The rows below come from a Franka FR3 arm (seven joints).
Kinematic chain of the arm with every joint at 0, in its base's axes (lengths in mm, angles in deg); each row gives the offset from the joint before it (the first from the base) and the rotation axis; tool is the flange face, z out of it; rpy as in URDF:
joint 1: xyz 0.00 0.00 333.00 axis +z
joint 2: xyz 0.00 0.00 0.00 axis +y
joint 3: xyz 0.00 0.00 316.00 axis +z
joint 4: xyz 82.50 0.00 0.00 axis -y
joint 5: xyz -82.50 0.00 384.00 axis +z
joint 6: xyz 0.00 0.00 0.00 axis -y
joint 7: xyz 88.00 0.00 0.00 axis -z
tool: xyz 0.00 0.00 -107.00 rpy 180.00 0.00 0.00
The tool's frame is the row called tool.
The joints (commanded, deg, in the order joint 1, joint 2, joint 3, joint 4, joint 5, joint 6, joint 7), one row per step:
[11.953, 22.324, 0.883, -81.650, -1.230, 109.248, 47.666]
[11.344, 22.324, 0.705, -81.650, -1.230, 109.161, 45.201]
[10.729, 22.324, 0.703, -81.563, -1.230, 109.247, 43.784]
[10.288, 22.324, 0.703, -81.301, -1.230, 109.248, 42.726]
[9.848, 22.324, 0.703, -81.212, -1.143, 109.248, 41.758]
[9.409, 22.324, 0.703, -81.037, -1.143, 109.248, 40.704]
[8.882, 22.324, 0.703, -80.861, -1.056, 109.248, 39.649]
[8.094, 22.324, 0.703, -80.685, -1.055, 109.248, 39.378]
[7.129, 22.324, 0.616, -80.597, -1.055, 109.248, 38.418]
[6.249, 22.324, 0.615, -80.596, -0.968, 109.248, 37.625]
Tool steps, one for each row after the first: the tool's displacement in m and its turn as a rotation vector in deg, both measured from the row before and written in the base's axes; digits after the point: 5 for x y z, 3 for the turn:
[0.00178, -0.00892, -0.00016, -0.313, 0.059, 1.679]
[0.00178, -0.00718, 0.00089, -0.097, -0.174, 0.795]
[0.00150, -0.00510, 0.00224, -0.052, -0.261, 0.611]
[0.00111, -0.00505, 0.00076, 0.003, -0.075, 0.502]
[0.00125, -0.00513, 0.00150, -0.076, -0.176, 0.609]
[0.00136, -0.00608, 0.00151, 0.003, -0.164, 0.501]
[0.00179, -0.00930, 0.00151, 0.000, -0.175, -0.520]
[0.00190, -0.01232, 0.00075, -0.126, -0.094, -0.092]
[0.00130, -0.01039, 0.00001, -0.004, 0.009, -0.112]

